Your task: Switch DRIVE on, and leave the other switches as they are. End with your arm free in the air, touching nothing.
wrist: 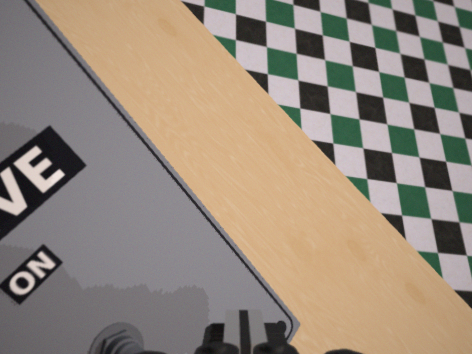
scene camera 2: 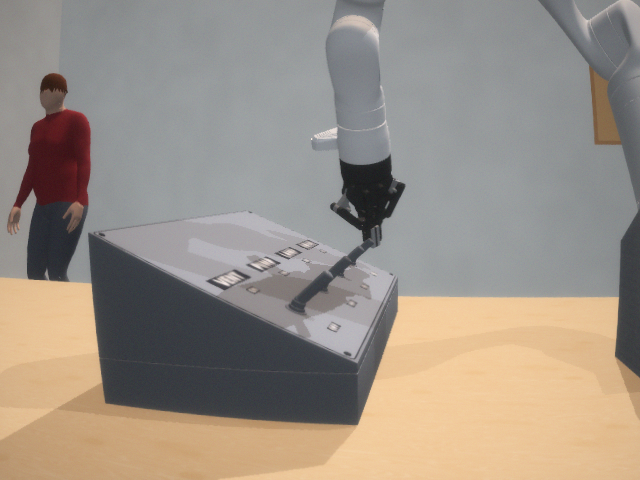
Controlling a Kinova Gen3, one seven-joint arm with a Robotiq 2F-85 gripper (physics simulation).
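Places are measured from the arm's base along level axes (x ahead, y left, z up), in millimetres.
Where they show: gripper, fingertip midpoint: (wrist: 243, 336) (scene camera 2: 372, 244).
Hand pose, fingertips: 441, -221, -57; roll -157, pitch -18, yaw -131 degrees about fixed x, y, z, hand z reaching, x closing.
Observation:
After its pixels a point has its place, as x, y, z.
The sloped switch panel (scene camera 2: 206, 330) {443, 249, -88} (wrist: 125, 200) {512, -220, -66} carries a row of dark levers. In the scene view they overlap and lean toward the panel's low edge, away from the name plates. The DRIVE plate (scene camera 2: 307, 244) {530, -170, -52} (wrist: 32, 182) {533, -194, -53} is the farthest plate; part of it shows in the wrist view, above its ON label (wrist: 31, 274) {507, -176, -63}. The DRIVE lever (scene camera 2: 367, 243) {438, -185, -52} (wrist: 117, 341) {469, -186, -73} is the farthest; its base shows at the wrist view's bottom. My gripper (scene camera 2: 375, 236) {441, -221, -57} (wrist: 243, 336) {441, -221, -57} is shut and empty, its fingertips right by that lever's upper end. Whether they touch is unclear.
The nearest lever (scene camera 2: 311, 292) {376, 169, -64} belongs to the VENT plate (scene camera 2: 228, 279) {457, 185, -52}; other levers stand between it and DRIVE. The panel rests on a wooden table (scene camera 2: 491, 413) {201, 168, -173} (wrist: 200, 135) {548, -325, -173}. A person in red (scene camera 2: 61, 155) stands behind the table at the left.

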